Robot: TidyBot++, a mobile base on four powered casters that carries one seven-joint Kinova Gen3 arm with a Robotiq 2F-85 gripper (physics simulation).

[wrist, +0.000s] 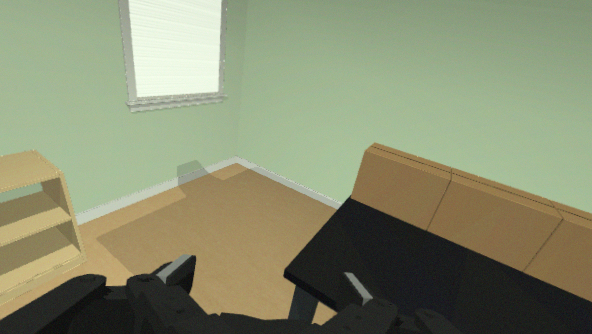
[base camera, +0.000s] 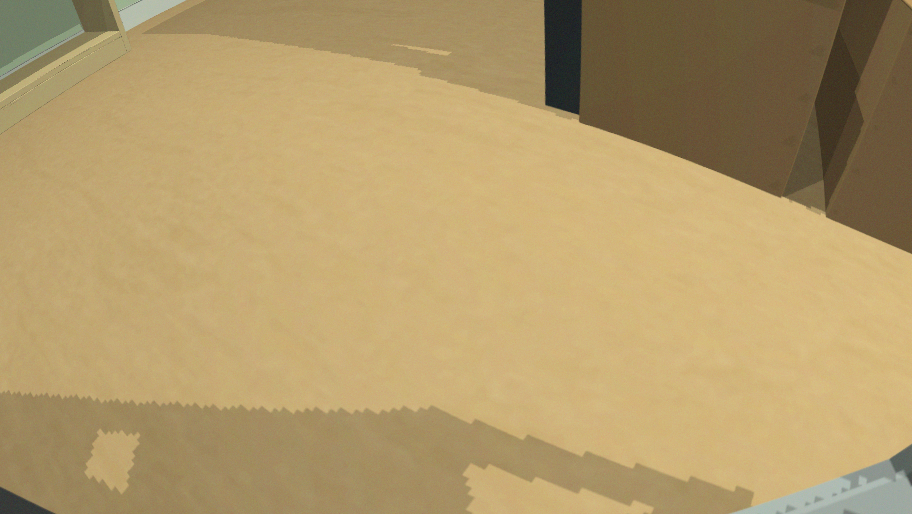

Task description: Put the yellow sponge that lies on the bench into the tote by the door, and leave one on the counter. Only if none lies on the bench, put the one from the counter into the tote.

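Frame: origin at the arm's base, x down, y ahead, z right, level; millimetres.
Seen in the pictures: gripper, fingertip midpoint: (wrist: pixel 267 280).
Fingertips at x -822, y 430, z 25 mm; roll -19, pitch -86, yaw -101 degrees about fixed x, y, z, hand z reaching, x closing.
A point is followed by its place in that frame.
My gripper (wrist: pixel 267 280) @[x -822, y 430, z 25 mm] is open, its two fingers apart with no object between them. It is at the bottom of the wrist view, in front of the left end of a black-topped table (wrist: pixel 400 250) @[x -518, y 799, z 397 mm]. The part of the black top in the wrist view shows no yellow sponge, and the gripper hides some of its near edge. I cannot tell whether this table is the bench or the counter. No yellow sponge and no tote show in either view.
Wooden boxes (wrist: pixel 395 185) @[x -623, y 966, z 419 mm] line the table's back edge. Large brown boxes (base camera: pixel 689 83) @[x 290, y 591, z 267 mm] stand on the floor at the right, beside a dark table leg (base camera: pixel 562 57) @[x 314, y 705, z 140 mm]. A low wooden shelf unit (base camera: pixel 83 60) @[x 343, y 1344, z -1065 mm] (wrist: pixel 72 235) @[x 223, y 1501, z -1039 mm] stands at the left. A window (wrist: pixel 176 47) @[x -811, y 2462, z -751 mm] is above the floor corner.
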